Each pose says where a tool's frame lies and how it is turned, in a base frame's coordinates. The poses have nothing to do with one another.
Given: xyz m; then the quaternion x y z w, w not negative.
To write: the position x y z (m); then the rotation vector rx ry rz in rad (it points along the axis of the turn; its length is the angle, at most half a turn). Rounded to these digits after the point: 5 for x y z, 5 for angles.
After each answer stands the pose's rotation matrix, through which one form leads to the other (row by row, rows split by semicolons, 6 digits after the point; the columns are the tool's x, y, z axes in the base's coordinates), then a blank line. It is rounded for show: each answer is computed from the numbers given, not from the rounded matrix.
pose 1, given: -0.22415, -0.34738, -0.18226, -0.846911, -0.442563, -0.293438, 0.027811
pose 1, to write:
-0.22415, -0.34738, -0.18226, -2.61455, -1.36626, -0.90589
0.436064 0.765945 0.472416; 0.733302 -0.606729 0.306837; 0.521648 0.212623 -0.826241

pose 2, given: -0.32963, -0.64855, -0.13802, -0.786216, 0.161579, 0.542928, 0.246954
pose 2, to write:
-0.32963, -0.64855, -0.13802, -2.14400, 0.44062, 1.48056
0.358243 -0.522228 -0.773912; 0.014084 -0.825812 0.563770; -0.933522 -0.212867 -0.288486

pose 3, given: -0.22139, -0.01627, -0.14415, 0.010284, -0.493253, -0.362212, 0.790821
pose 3, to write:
-0.22139, -0.01627, -0.14415, 0.02213, -1.06162, -0.77958
0.251008 0.562745 -0.787600; -0.583035 0.737393 0.341059; 0.772700 0.373590 0.513191

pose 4, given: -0.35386, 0.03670, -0.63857, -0.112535, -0.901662, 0.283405, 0.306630
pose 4, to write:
-0.35386, 0.03670, -0.63857, -0.29774, -2.38556, 0.74982
-0.786628 0.029136 -0.616740; 0.376738 0.814035 -0.442058; 0.489168 -0.580085 -0.651319

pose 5, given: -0.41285, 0.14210, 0.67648, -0.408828, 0.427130, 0.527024, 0.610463
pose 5, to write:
-0.41285, 0.14210, 0.67648, -0.94371, 0.98596, 1.21655
0.079611 -0.992703 0.090570; 0.294212 0.110211 0.949365; -0.952419 -0.048933 0.300839

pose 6, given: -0.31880, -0.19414, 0.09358, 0.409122, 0.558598, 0.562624, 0.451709
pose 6, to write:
-0.31880, -0.19414, 0.09358, 1.01080, 1.38010, 1.39005
-0.257156 -0.051215 0.965012; 0.965355 0.032146 0.258953; -0.044284 0.998170 0.041174

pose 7, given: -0.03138, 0.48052, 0.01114, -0.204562, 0.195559, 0.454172, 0.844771
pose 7, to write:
-0.03138, 0.48052, 0.01114, -0.43170, 0.41270, 0.95847
0.510969 -0.847351 0.144593; 0.687335 0.503764 0.523251; -0.516218 -0.167981 0.839822

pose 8, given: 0.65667, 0.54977, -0.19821, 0.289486, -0.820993, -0.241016, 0.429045
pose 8, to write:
0.65667, 0.54977, -0.19821, 0.72260, -2.04931, -0.60161
-0.464236 -0.268519 -0.844027; -0.682145 0.716218 0.147340; 0.564944 0.644150 -0.515663

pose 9, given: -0.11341, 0.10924, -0.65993, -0.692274, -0.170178, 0.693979, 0.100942
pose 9, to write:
-0.11341, 0.10924, -0.65993, -2.04529, -0.50278, 2.05033
-0.021135 0.095516 -0.995203; 0.375723 -0.921700 -0.096441; -0.926491 -0.375959 -0.016408

